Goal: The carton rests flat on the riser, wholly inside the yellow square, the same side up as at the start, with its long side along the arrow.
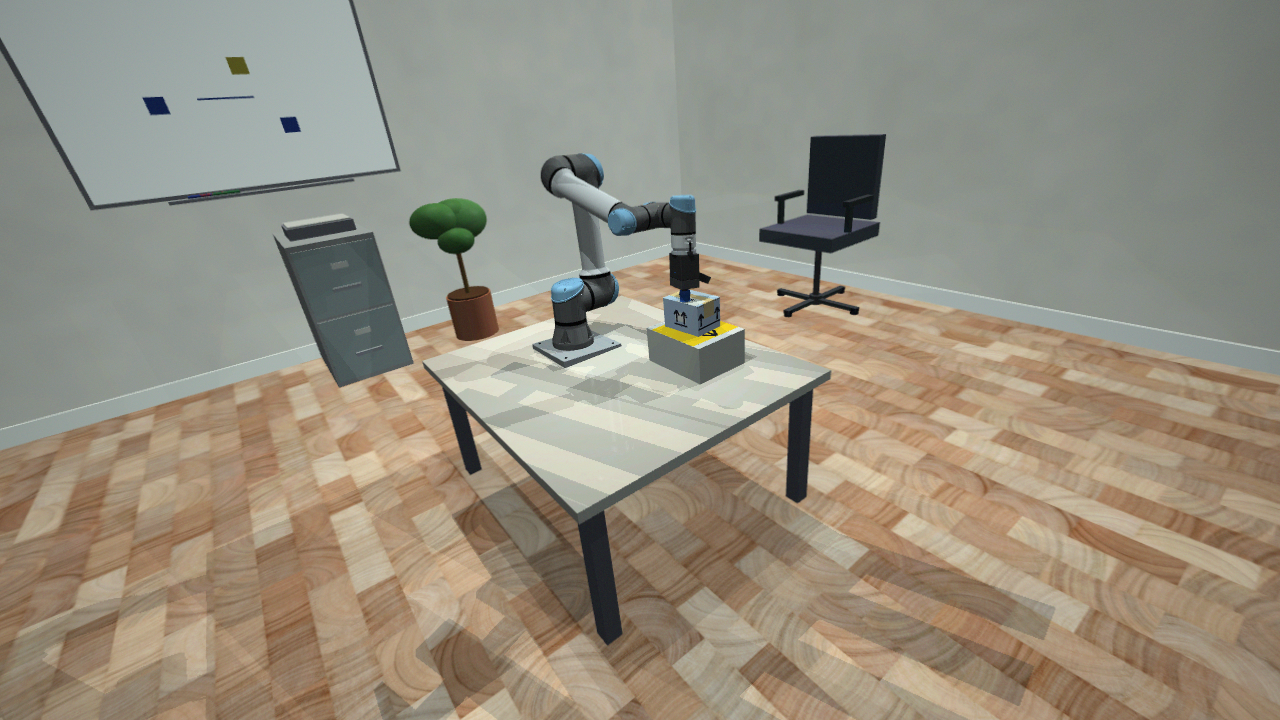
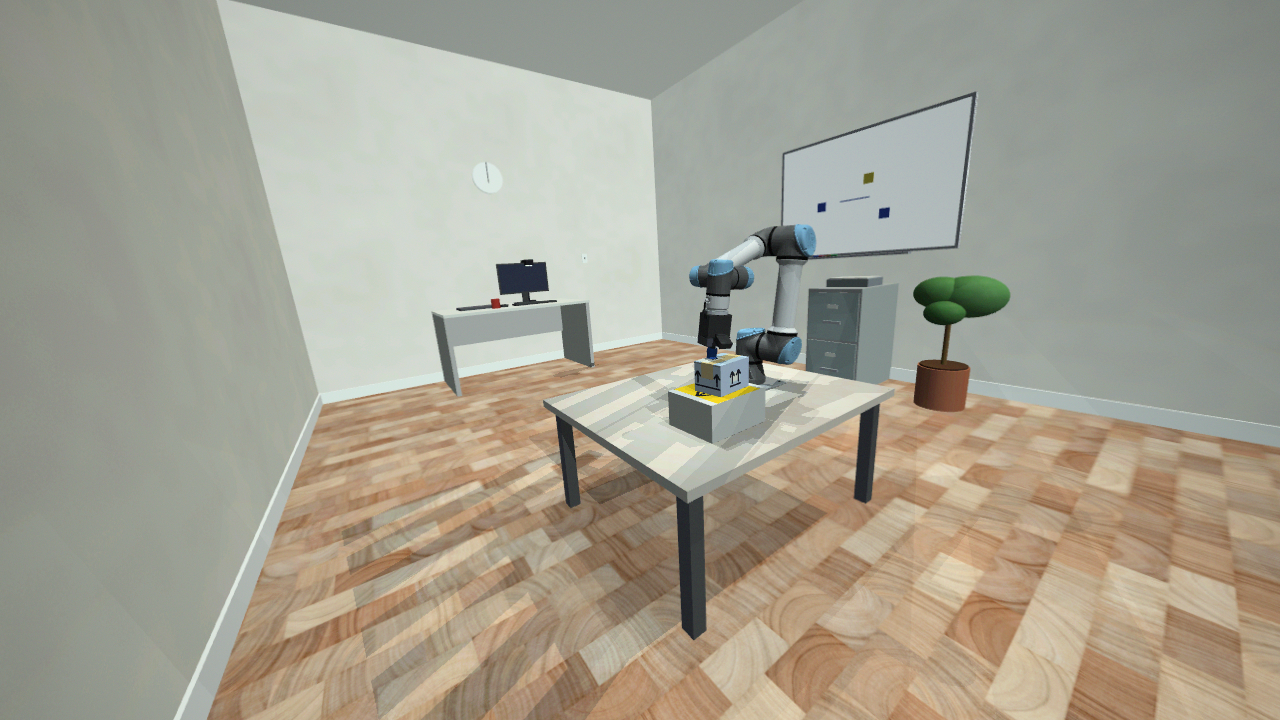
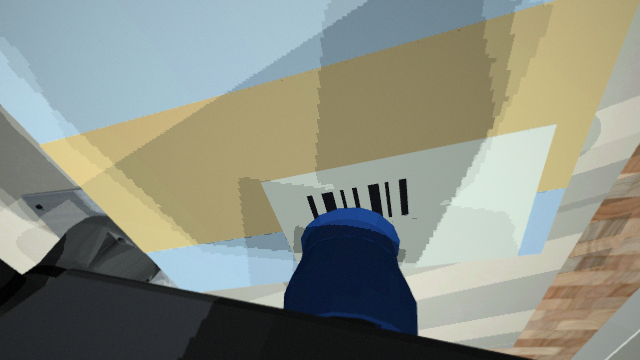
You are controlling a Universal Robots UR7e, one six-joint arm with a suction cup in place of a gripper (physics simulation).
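Note:
The carton is light blue, with tan tape and a white barcode label on top and upright black arrows on its sides. It sits flat on the grey riser, over the yellow square. Yellow shows along its near sides; the far edges are hidden. Part of the black arrow shows beside its base; the rest is covered. My suction cup is off, at the carton's top by the barcode; whether it touches is unclear.
The riser stands on the table, beside the arm's base plate. Around the room are an office chair, a potted plant, a filing cabinet and a desk.

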